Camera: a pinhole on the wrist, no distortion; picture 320 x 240 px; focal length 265.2 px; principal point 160.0 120.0 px. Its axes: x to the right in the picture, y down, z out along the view. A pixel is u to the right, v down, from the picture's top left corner.
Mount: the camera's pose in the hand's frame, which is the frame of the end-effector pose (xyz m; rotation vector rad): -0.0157 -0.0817 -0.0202 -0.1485 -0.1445 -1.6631
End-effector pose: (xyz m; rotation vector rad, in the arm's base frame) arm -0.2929 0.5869 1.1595 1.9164 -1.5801 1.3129
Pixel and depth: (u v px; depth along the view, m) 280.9 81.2 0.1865
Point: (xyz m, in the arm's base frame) -0.0978 0.5273 1.0643
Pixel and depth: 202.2 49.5 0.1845
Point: -0.1530 0.5274 1.0413
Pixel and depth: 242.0 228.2 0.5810
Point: 0.1109 0.0905 1.0735
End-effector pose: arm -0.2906 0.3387 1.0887 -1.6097 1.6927 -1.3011
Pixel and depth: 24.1 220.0 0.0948
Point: -0.2317 0.2973 1.0844
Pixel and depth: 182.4 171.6 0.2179
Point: -0.0981 0.2601 1.0629
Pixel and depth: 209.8 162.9 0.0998
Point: -0.1803 0.3248 1.1237
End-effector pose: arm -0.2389 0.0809 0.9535 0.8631 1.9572 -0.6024
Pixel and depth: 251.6 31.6 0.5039
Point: -0.0095 -0.4260 0.8857
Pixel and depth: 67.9 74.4 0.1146
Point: -0.1980 -0.0008 0.9397
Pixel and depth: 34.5 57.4 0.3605
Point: 0.0727 -0.0533 0.8633
